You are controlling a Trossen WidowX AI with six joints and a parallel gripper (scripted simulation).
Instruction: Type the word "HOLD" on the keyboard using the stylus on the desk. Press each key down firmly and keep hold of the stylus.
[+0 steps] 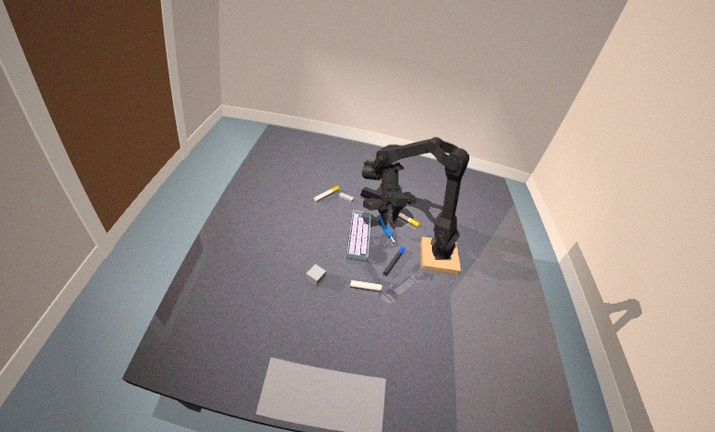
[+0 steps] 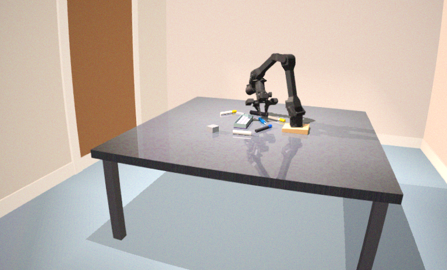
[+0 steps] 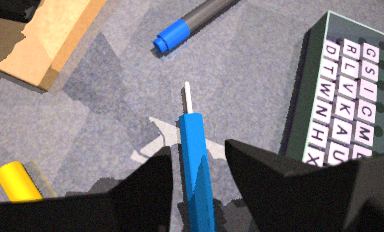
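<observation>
Now: gripper tip 1 cm to the right of the blue stylus and 3 cm above it. The rest, counted from my gripper tip: dark bar: 3 cm ahead, 17 cm to the right, 3 cm below; then thin grey tip: 1 cm behind, 5 cm to the left, 3 cm below; then blue-capped dark pen: 2 cm behind, 11 cm to the left, 3 cm below.
</observation>
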